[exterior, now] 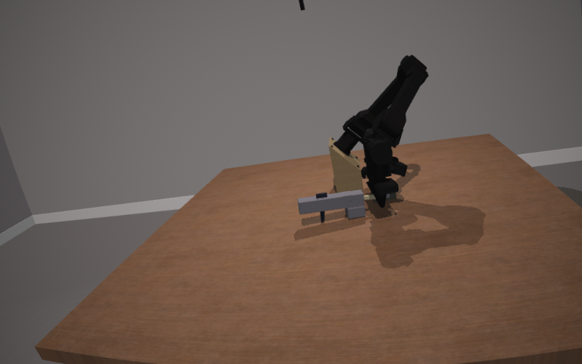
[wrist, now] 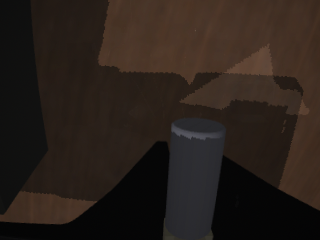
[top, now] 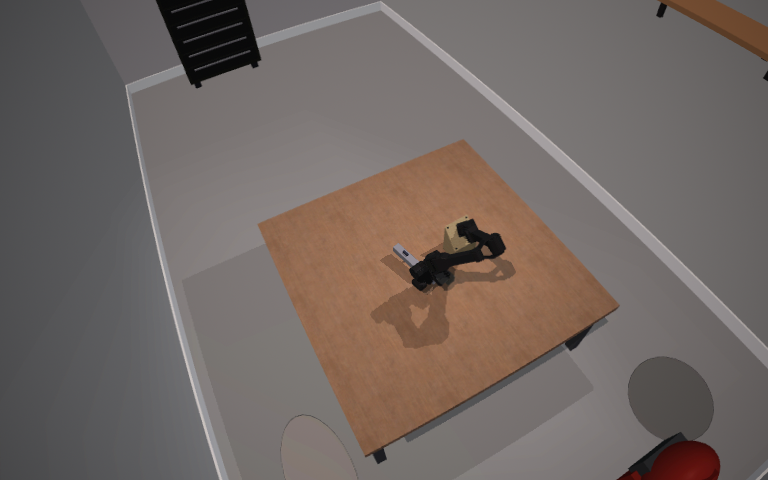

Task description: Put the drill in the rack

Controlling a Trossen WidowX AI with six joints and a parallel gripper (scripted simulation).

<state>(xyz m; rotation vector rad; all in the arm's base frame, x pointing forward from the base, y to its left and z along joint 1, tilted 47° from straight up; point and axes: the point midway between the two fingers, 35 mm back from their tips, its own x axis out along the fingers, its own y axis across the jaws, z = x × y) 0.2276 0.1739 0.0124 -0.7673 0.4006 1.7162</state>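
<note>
Now: gripper tip 40 mm to the left of the drill, 40 mm below it and 10 mm short of it. Also, from my gripper tip: dark olive rack (80 mm behind, 10 mm above); dark key (160 mm to the right, 50 mm ahead, 40 mm above); grey housing block (130 mm to the right, 40 mm ahead, 40 mm above).
</note>
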